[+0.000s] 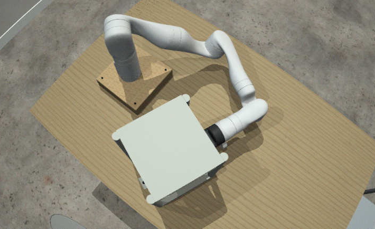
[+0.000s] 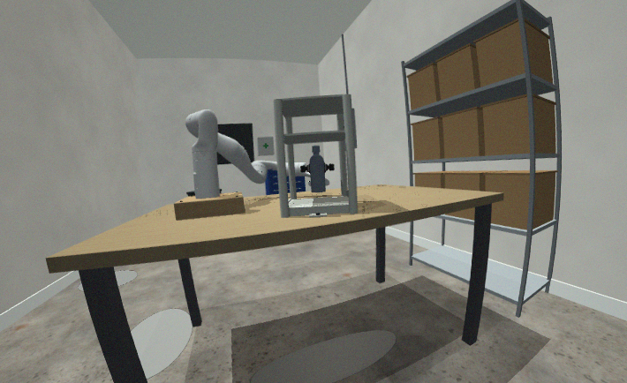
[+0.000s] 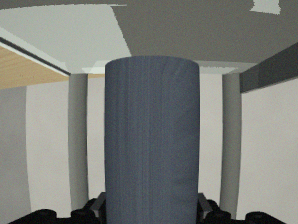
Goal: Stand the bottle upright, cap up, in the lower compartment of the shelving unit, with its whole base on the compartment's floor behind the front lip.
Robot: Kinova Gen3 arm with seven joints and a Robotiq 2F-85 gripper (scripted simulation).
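The grey shelving unit lies 30 mm behind my hand, 50 mm to the right of it and 30 mm above it. Round my hand: blue-grey bottle: 20 mm above.
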